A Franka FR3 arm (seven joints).
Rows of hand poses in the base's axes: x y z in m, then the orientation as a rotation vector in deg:
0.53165, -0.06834, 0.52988, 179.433, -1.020, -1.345
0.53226, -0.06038, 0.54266, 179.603, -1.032, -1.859
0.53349, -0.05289, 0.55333, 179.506, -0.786, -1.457
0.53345, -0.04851, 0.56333, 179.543, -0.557, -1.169
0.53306, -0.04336, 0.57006, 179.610, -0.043, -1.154
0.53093, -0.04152, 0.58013, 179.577, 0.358, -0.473
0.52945, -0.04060, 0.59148, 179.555, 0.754, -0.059
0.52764, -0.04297, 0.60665, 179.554, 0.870, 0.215
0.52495, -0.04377, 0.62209, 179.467, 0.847, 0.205
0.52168, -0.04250, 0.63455, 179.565, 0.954, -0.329
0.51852, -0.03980, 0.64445, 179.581, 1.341, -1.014
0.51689, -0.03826, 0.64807, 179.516, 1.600, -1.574
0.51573, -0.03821, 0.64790, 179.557, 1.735, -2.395
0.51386, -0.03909, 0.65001, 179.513, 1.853, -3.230
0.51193, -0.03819, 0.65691, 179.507, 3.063, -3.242
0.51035, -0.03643, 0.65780, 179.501, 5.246, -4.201
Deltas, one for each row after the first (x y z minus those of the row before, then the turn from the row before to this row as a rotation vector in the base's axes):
0.00061, 0.00796, 0.01278, 0.176, 0.326, -0.010
0.00123, 0.00749, 0.01067, -0.102, -0.255, 0.159
-0.00004, 0.00438, 0.01000, 0.034, -0.184, 0.147
-0.00039, 0.00515, 0.00673, 0.068, -0.009, 0.328
-0.00213, 0.00184, 0.01007, -0.034, -0.434, 0.258
-0.00148, 0.00092, 0.01135, -0.020, -0.263, 0.254
-0.00181, -0.00237, 0.01517, 0.000, -0.175, 0.075
-0.00269, -0.00080, 0.01544, -0.087, 0.006, -0.015
-0.00327, 0.00127, 0.01246, 0.097, 0.342, 0.067
-0.00316, 0.00270, 0.00990, 0.019, 0.438, 0.245
-0.00163, 0.00154, 0.00362, -0.061, 0.358, 0.165
-0.00116, 0.00005, -0.00017, 0.047, 0.524, 0.083
-0.00187, -0.00088, 0.00211, -0.034, 0.533, 0.074
-0.00193, 0.00090, 0.00690, 0.025, 0.011, 0.772
-0.00158, 0.00176, 0.00089, 0.079, 0.618, 1.389

